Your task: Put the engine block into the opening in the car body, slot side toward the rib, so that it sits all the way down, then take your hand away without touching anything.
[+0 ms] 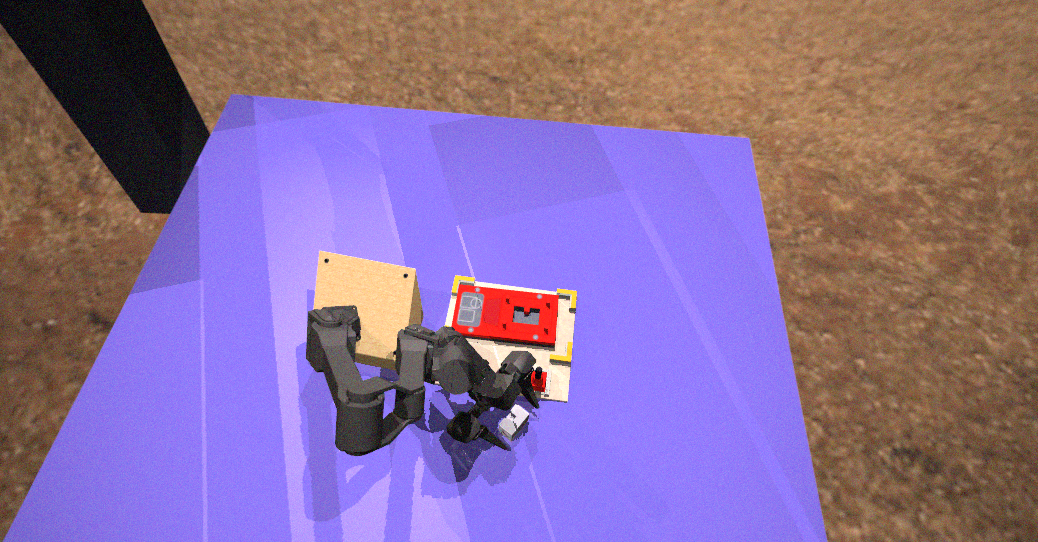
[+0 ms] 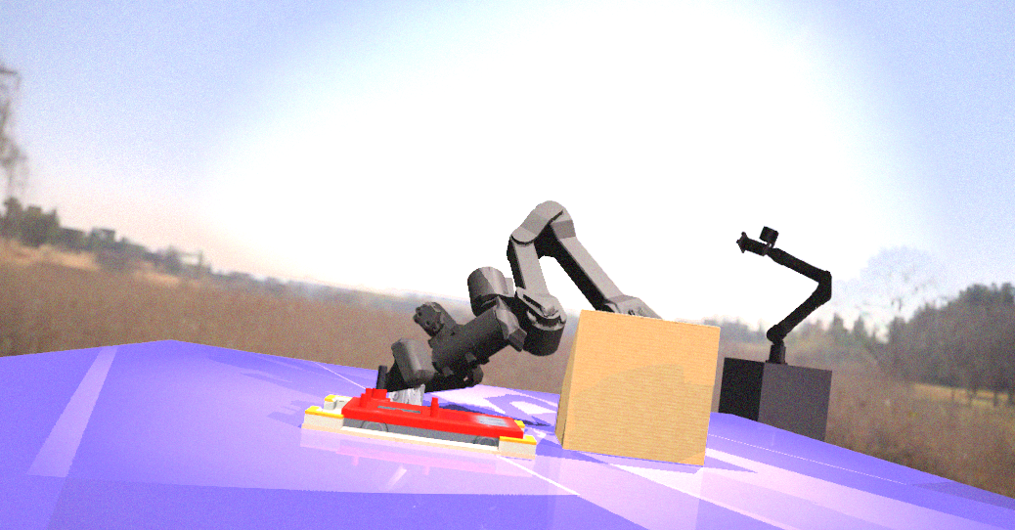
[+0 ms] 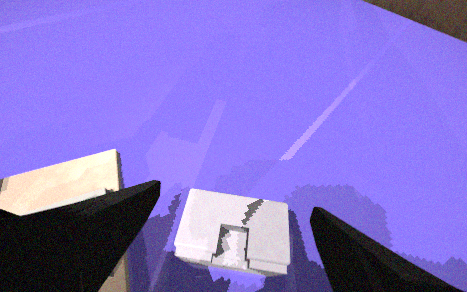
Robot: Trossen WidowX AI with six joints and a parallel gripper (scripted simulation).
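Now: gripper tip 20 mm past the grey engine block and 10 mm to the right of it. Round my gripper tip: black peg: 20 mm ahead, 90 mm to the left, 20 mm above; beige base plate: 20 mm behind, 200 mm to the left, 10 mm below.
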